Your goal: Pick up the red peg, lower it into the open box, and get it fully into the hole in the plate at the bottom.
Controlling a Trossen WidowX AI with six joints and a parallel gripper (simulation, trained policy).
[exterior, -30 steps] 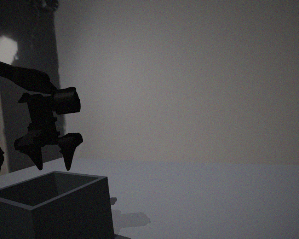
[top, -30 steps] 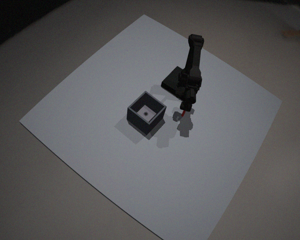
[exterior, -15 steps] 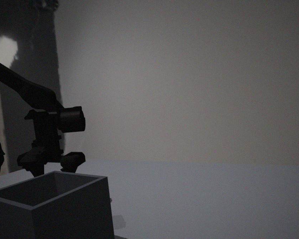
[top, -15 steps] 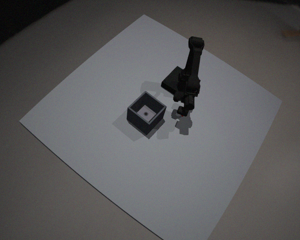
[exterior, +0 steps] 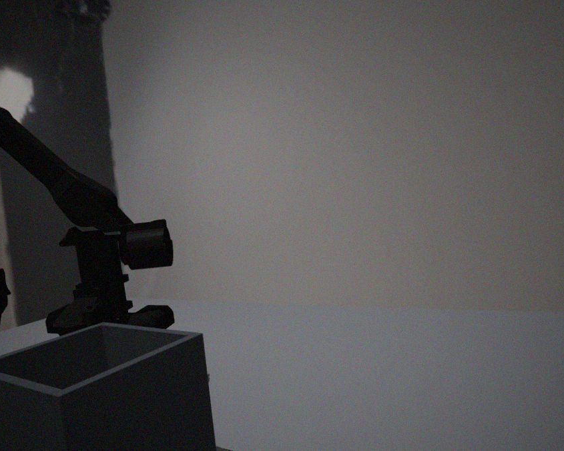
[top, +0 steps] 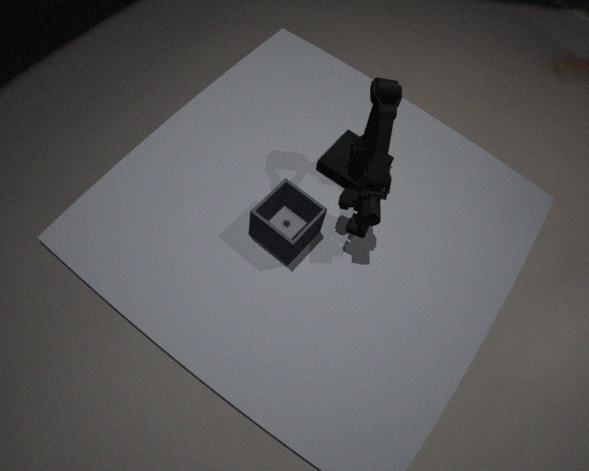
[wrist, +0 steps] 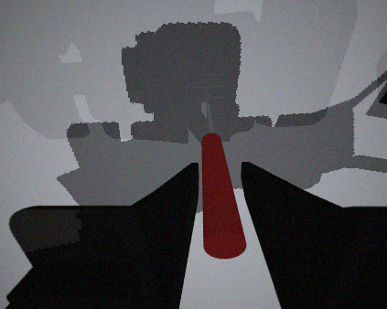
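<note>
The light plate is 20 cm ahead of my gripper tip, 14 cm to the right of it and 2 cm above it. Round my gripper tip: red peg (1 cm ahead, 1 cm above).
</note>
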